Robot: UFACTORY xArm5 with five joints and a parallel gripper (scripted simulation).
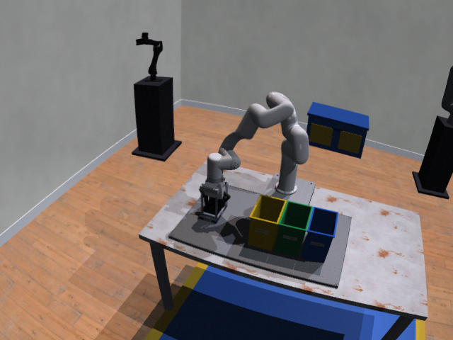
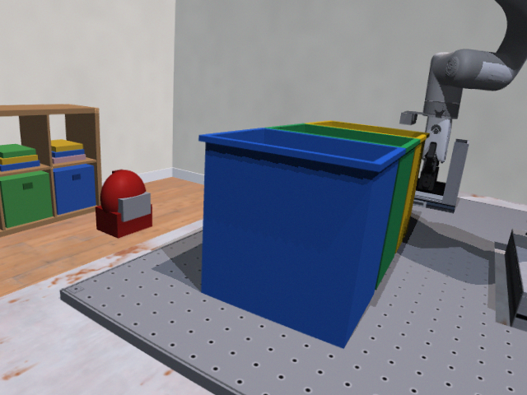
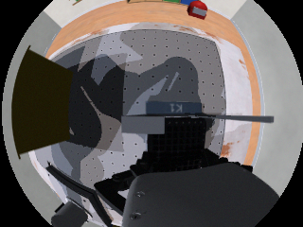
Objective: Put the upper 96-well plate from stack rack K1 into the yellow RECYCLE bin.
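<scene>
Right now the pale plate is 3 cm below my hand. From my hand the other things lie so: rack post (5 cm behind, 5 cm to the left, 4 cm above); then yellow bin (10 cm ahead, 30 cm to the left, 4 cm above); then dark 96-well plate (1 cm below).
</scene>
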